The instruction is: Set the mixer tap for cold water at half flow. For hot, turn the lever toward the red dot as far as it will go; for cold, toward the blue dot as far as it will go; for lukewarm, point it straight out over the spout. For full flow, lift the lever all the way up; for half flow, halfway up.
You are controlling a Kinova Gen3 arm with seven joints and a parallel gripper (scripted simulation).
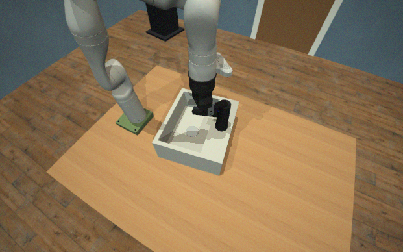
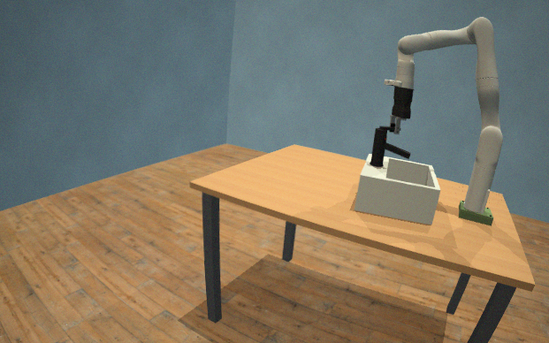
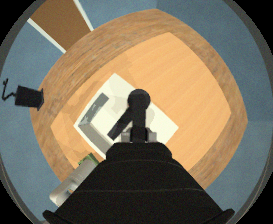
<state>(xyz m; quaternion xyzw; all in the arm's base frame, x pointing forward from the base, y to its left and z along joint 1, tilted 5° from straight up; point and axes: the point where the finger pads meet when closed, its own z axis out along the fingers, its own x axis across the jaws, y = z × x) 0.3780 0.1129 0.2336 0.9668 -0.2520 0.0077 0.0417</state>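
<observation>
Right now my hand is 10 mm short of the lever and 20 mm to the right of it. The rest, counted from my hand: black mixer tap: 20 mm ahead, 40 mm to the left, 40 mm below; then white basin: 80 mm behind, 20 mm to the left, 240 mm below.
</observation>
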